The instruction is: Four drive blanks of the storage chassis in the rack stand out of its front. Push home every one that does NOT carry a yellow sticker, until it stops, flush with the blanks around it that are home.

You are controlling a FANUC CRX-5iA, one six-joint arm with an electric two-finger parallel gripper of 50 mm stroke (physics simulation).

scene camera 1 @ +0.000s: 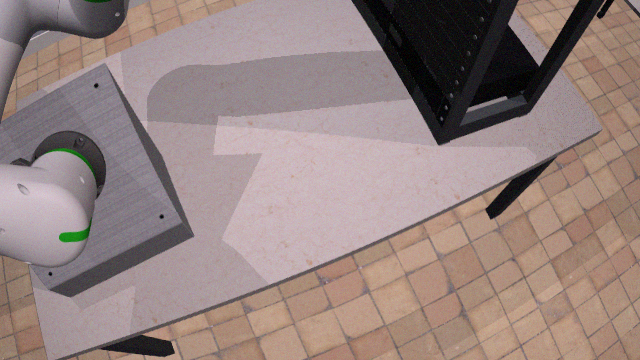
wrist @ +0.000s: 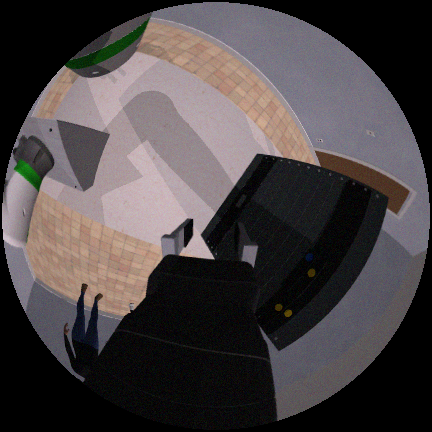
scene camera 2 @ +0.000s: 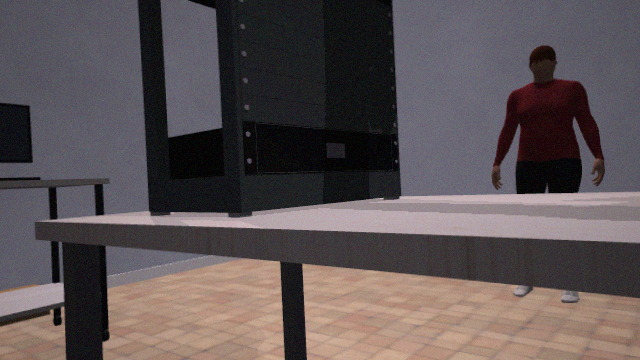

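The storage chassis is a dark band high in the black rack, seen in the wrist view. It carries a blue sticker, a yellow sticker beside it, and two more yellow stickers close together, one left of the other. The single blanks are too dark to tell apart, so which stand out cannot be told. My gripper is open and empty, in front of the rack; its right finger overlaps the rack's front in the wrist view. Contact cannot be told. The chassis does not show in scene camera 2.
A black unit with a grey label sits low in the rack. The rack stands on the pale table. The grey pedestal bears the arm's base. A person in red stands behind the table.
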